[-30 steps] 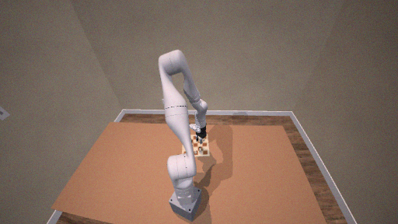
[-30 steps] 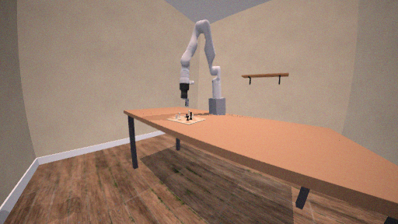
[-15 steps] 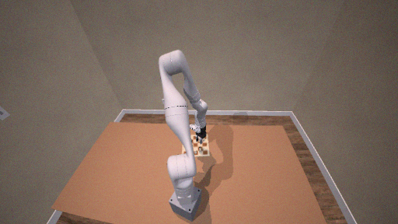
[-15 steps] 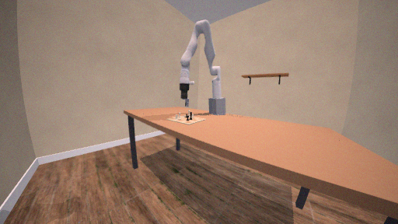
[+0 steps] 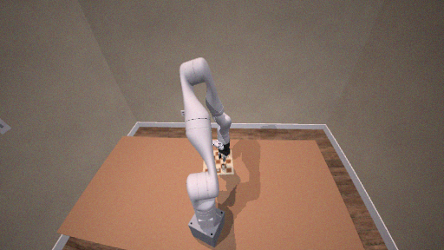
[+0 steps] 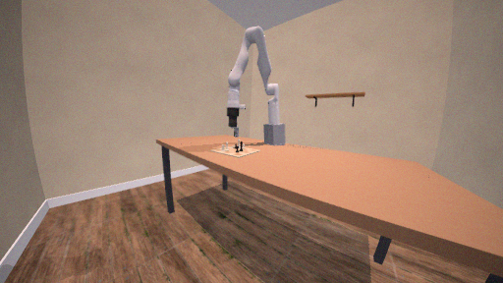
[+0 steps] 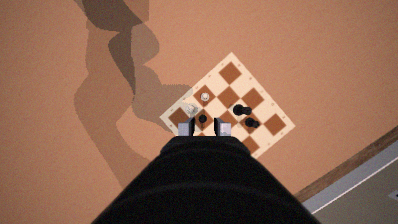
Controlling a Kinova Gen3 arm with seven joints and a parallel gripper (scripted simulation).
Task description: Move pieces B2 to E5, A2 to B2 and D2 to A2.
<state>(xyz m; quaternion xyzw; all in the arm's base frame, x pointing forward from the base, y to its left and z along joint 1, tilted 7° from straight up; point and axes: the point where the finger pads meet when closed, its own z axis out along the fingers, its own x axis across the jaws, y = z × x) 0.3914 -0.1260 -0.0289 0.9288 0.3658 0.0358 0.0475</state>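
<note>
My gripper is now 100 mm above the chessboard, 40 mm short of it and 30 mm to the right of it. Round my hand: tall black piece (70 mm to the left, 60 mm below, 40 mm ahead).
</note>
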